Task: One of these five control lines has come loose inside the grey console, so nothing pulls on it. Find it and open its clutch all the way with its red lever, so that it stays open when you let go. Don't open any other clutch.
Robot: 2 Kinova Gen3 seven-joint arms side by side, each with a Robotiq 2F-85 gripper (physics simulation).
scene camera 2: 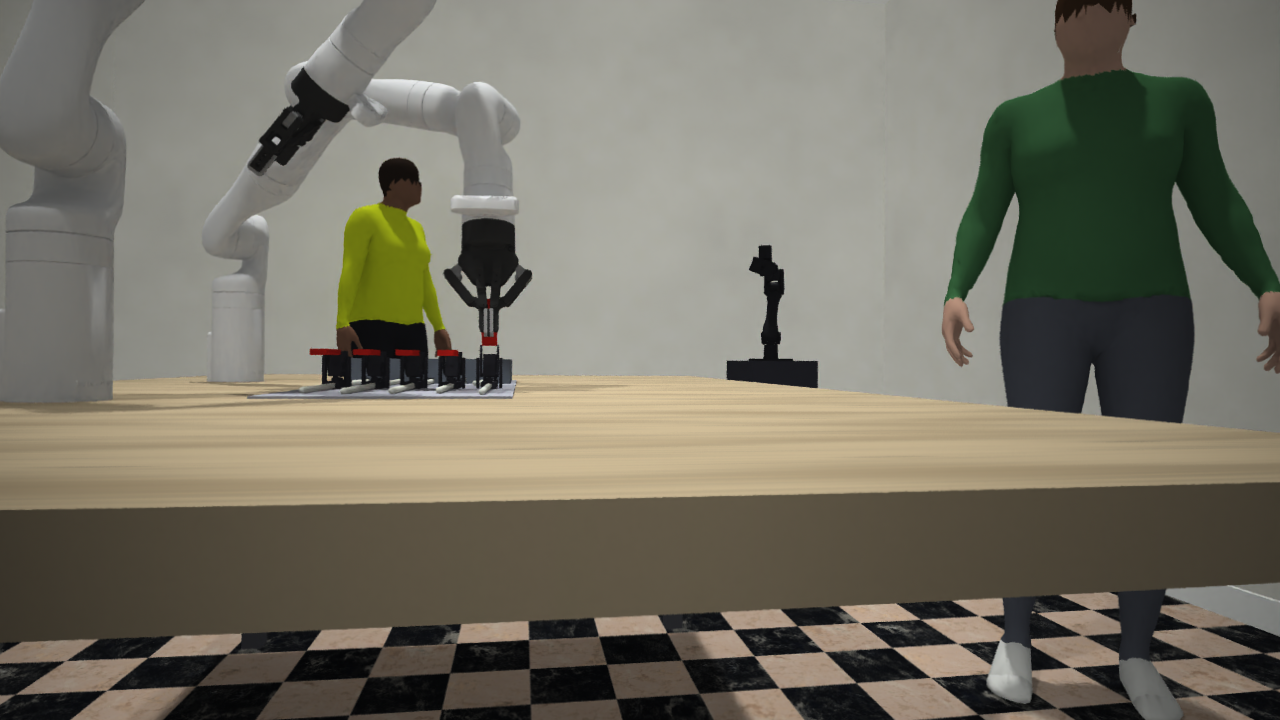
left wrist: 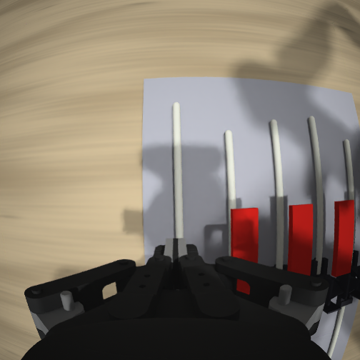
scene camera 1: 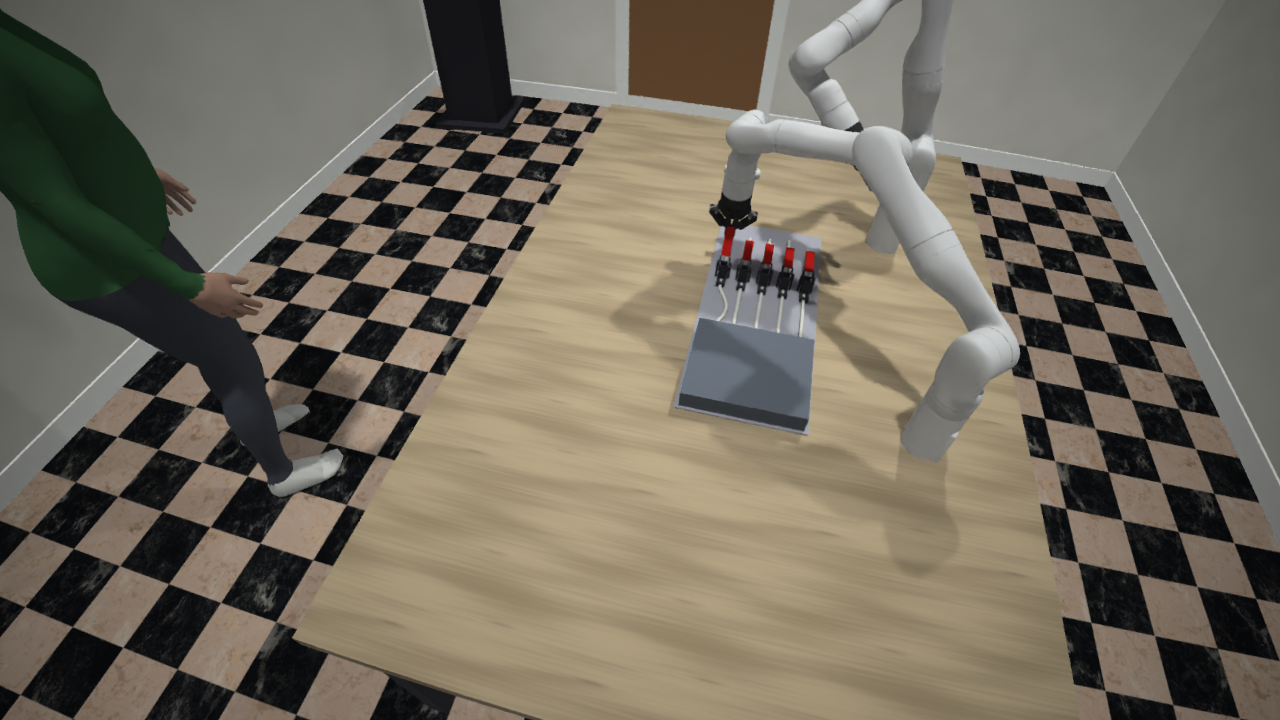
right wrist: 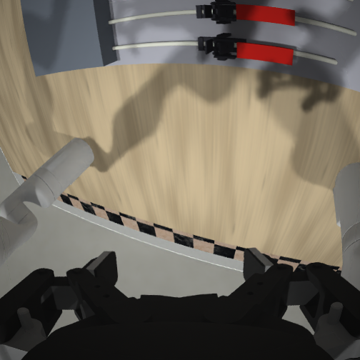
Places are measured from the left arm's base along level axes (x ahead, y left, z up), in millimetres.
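Pixels of known places: left gripper, fingertip midpoint: (scene camera 2: 488, 336) (scene camera 1: 728, 237); right gripper, fingertip midpoint: (scene camera 2: 266, 166); left arm's base, origin of the base link: (scene camera 2: 238, 381) (scene camera 1: 921, 442); right arm's base, origin of the base link: (scene camera 2: 60, 400) (scene camera 1: 881, 243).
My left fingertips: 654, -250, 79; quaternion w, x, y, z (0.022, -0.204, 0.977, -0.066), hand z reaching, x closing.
Ahead of a thing's pixels: the offset from my left fingertips to its top centre, as dx, dy, dz. "spot": to the spot under its first point. Level surfaces: height alone.
The leftmost red lever {-21, +45, +55} (scene camera 1: 728, 243) (scene camera 2: 489, 340) stands upright on its black clutch {spot: -41, +84, -42} (scene camera 1: 723, 271) (scene camera 2: 488, 371). Its line {spot: -103, +173, -69} (scene camera 1: 724, 307) bends sideways between clutch and grey console {-262, +331, -32} (scene camera 1: 750, 360); the other lines look straight. The other red levers {-216, -58, -20} (scene camera 1: 809, 261) (left wrist: 245, 232) (right wrist: 265, 53) lie flat. My left gripper (scene camera 1: 733, 223) (scene camera 2: 488, 324) (left wrist: 175, 250) is shut and points down, its fingertips beside the upright lever on the side facing scene camera 2. That lever is hidden in the left wrist view. My right gripper (scene camera 2: 259, 165) (right wrist: 179, 265) is open, raised away from the clutches.
The pale base plate (scene camera 1: 702, 308) (left wrist: 200, 95) carries the clutches and console on the wooden table {dz -79} (scene camera 1: 554, 429) (scene camera 2: 716, 447). The neighbouring levers stand close to the right of the upright one in scene camera 1. A person in green (scene camera 1: 80, 179) (scene camera 2: 1096, 188) stands beside the table.
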